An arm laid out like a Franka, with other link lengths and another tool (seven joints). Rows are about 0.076 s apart.
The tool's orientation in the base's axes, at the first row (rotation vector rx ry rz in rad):
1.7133, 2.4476, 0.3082
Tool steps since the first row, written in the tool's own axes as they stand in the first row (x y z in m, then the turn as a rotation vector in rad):
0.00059, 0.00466, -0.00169, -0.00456, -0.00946, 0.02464
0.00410, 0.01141, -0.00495, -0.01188, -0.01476, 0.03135
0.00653, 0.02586, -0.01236, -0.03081, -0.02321, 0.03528
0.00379, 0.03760, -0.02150, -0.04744, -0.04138, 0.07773
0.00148, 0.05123, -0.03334, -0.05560, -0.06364, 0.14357
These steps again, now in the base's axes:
0.00366, 0.00195, 0.00278, -0.00142, -0.00525, -0.02623
0.00786, 0.00720, 0.00761, -0.00221, -0.01329, -0.03406
0.01850, 0.01362, 0.01835, -0.00252, -0.03353, -0.04002
0.02804, 0.01413, 0.03007, -0.00367, -0.05144, -0.08570
0.03855, 0.01543, 0.04488, -0.00610, -0.06069, -0.15503

